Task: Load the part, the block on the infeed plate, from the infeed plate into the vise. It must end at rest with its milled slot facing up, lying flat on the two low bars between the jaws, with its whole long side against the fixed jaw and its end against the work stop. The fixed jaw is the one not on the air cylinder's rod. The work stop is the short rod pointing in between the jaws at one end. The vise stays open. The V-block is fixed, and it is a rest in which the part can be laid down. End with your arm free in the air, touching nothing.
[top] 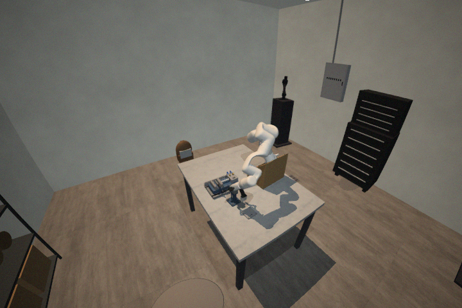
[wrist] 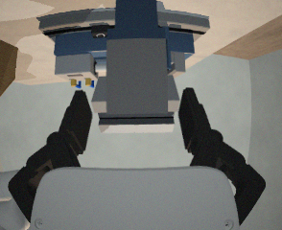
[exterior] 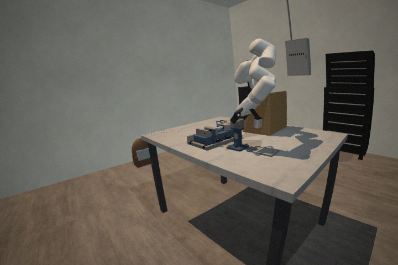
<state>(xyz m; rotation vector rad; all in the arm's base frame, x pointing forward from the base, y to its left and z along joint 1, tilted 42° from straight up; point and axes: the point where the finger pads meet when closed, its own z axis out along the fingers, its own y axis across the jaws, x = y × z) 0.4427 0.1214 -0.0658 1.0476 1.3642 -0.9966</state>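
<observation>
My hand is right at the part. Round my hand: moving jaw: 200 mm to the right, 80 mm below, 50 mm ahead; then air cylinder rod: 200 mm to the right, 80 mm below; then work stop: 150 mm to the right, 80 mm ahead, 70 mm below.
</observation>
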